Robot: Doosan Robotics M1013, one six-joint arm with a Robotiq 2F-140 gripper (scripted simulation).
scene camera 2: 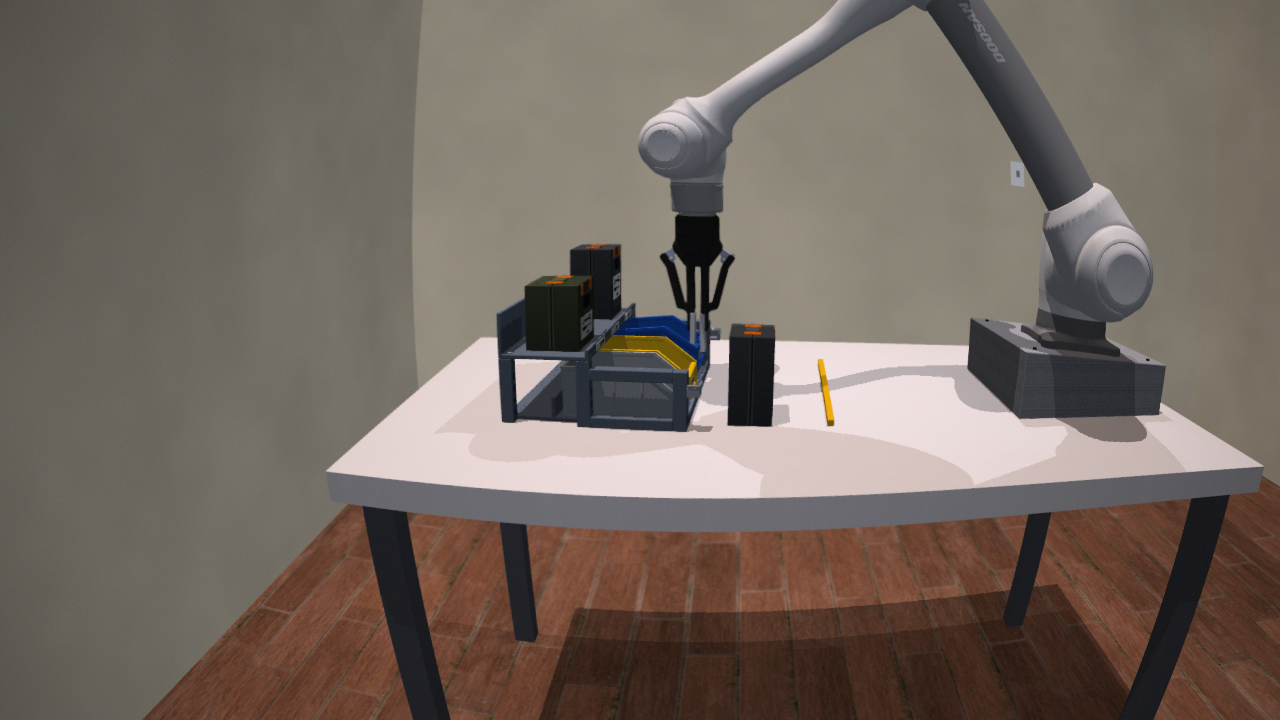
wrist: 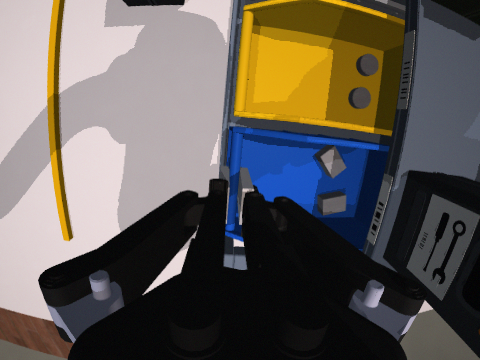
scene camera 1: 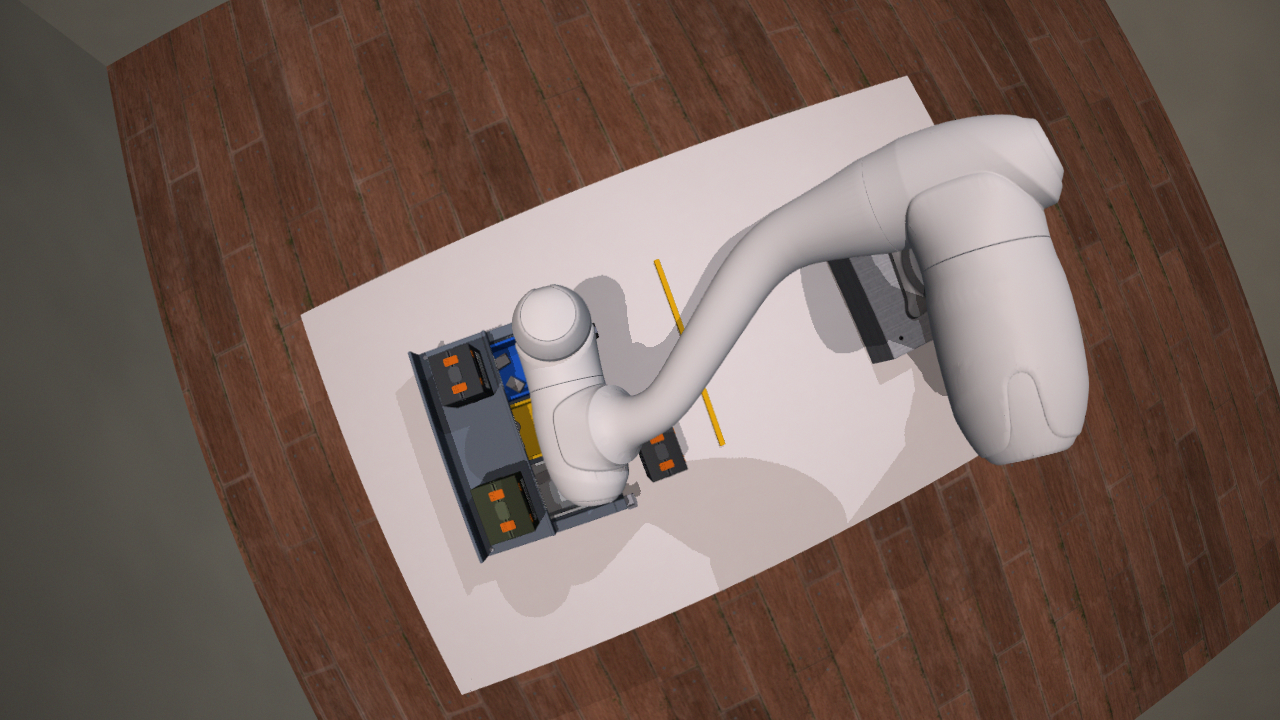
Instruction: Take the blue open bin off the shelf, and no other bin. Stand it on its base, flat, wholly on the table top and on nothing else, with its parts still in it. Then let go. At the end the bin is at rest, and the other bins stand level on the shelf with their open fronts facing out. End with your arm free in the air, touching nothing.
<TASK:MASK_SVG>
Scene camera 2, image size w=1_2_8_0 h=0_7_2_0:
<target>gripper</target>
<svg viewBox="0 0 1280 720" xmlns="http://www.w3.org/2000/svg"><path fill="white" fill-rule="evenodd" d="M678 214L675 216L675 241L670 250L660 255L660 259L666 266L677 308L687 312L687 329L690 331L690 342L694 345L696 343L696 311L694 308L695 267L701 267L700 352L705 352L706 332L709 328L709 312L719 307L728 269L733 263L735 256L722 249L719 217L717 215L699 217L681 216ZM720 254L720 261L723 265L720 270L713 301L709 303L709 266L713 264ZM675 253L686 266L687 302L684 300L674 264Z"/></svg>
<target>blue open bin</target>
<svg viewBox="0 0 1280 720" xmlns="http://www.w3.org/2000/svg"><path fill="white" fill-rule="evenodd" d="M613 334L621 336L667 337L697 361L697 369L700 369L705 356L705 352L702 355L699 349L700 333L696 331L695 345L690 343L690 331L687 329L687 324L674 315L628 318Z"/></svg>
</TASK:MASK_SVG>
